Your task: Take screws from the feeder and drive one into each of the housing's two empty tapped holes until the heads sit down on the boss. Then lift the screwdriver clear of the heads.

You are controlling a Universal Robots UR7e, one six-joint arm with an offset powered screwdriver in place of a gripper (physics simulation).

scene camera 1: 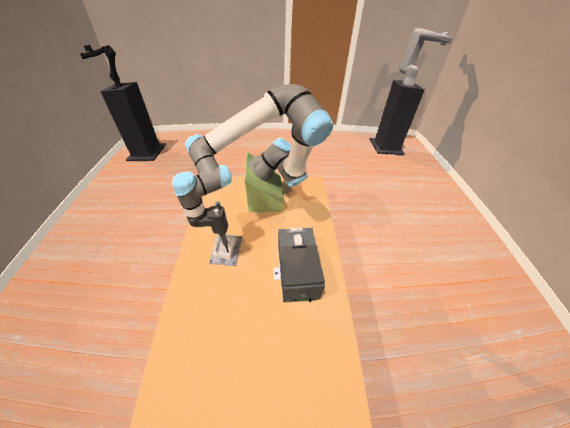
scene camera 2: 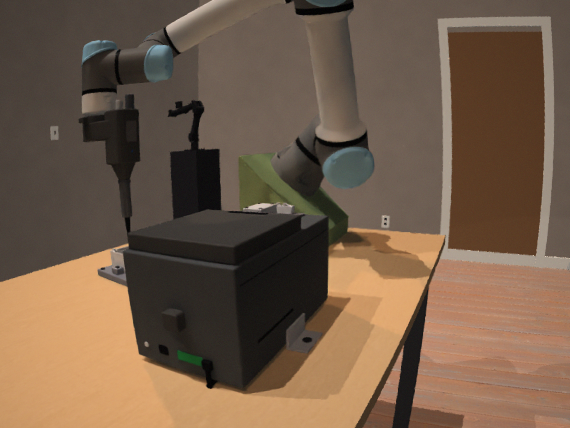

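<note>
The offset screwdriver (scene camera 1: 227, 250) (scene camera 2: 128, 230) points down with its thin bit at the housing. In scene camera 1 the bit's tip meets the light housing block (scene camera 1: 219, 249) (scene camera 2: 118, 257), near its right side. In scene camera 2 the bit's lower end is hidden behind the feeder. The housing sits on a grey plate (scene camera 1: 223, 260) (scene camera 2: 111, 274) at the left of the table. Its tapped holes, any screw heads and any screw at the bit are too small or hidden to tell. The dark screw feeder (scene camera 1: 301, 267) (scene camera 2: 185, 295) stands right of the housing, with a light pick-up part (scene camera 1: 298, 240) (scene camera 2: 261, 208) at its back end.
The arm's green wedge base (scene camera 1: 264, 196) (scene camera 2: 252, 175) stands behind on the wooden table (scene camera 1: 250, 350) (scene camera 2: 65, 350). A small bracket (scene camera 1: 276, 273) sits at the feeder's left side, another (scene camera 2: 303, 337) at its right. Two black pedestals (scene camera 1: 131, 120) (scene camera 1: 398, 117) with small arms stand beyond the table.
</note>
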